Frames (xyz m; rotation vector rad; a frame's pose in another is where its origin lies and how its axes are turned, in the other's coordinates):
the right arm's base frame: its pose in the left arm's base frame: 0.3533 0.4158 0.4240 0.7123 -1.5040 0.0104
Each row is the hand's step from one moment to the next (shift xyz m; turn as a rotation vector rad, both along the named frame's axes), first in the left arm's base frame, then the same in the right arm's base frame.
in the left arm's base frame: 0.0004 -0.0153 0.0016 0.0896 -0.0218 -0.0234
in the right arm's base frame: 0.0079 -0.0117 0.0061 -0.0025 -0.0657 -0.0688
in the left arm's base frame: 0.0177 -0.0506 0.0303 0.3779 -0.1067 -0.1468
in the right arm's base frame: 0.0503 -0.0353 0.0032 -0.0476 -0.3091 -0.2791
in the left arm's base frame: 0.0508 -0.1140 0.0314 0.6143 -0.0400 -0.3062
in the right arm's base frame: 0.0813 -0.0998 0.0008 -0.1940 -0.4242 -0.5051
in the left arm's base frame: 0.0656 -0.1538 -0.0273 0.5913 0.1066 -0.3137
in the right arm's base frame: 0.0465 -0.1626 0.0102 -0.2643 -0.3002 -0.5472
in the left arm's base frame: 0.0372 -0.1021 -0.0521 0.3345 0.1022 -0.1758
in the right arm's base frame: -0.0005 -0.1195 0.0156 -0.1655 -0.1356 -0.3278
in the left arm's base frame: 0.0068 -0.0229 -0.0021 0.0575 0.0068 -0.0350
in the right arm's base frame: 0.0084 -0.0221 0.0040 -0.0283 -0.0339 -0.0512
